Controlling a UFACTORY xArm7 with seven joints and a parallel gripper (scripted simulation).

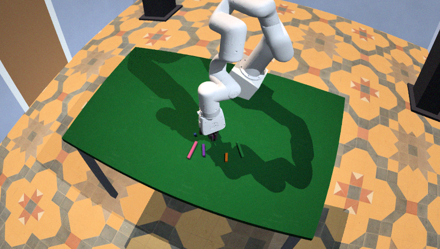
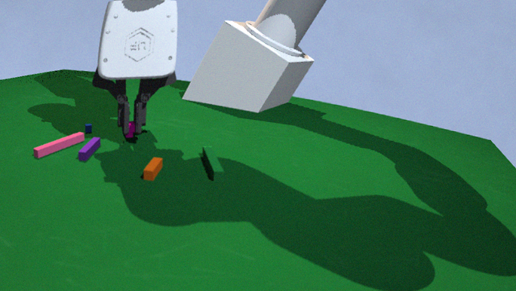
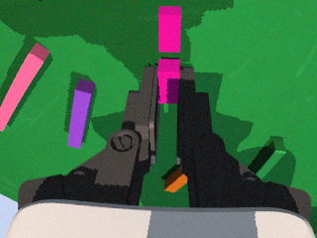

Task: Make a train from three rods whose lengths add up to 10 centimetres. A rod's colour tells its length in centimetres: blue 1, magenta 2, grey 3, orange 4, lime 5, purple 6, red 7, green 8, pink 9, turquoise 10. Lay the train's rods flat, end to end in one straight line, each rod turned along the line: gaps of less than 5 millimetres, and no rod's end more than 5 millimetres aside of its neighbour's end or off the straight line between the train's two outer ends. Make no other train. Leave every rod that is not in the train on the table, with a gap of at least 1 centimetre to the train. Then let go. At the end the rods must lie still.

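Now: hand 3 cm above the magenta rod, 2 cm to the left of it and 2 cm past it. Round my hand: purple rod 7 cm ahead, 3 cm below, 2 cm to the right; then pink rod 8 cm ahead, 6 cm to the right, 3 cm below; then blue rod 9 cm to the right, 3 cm below.
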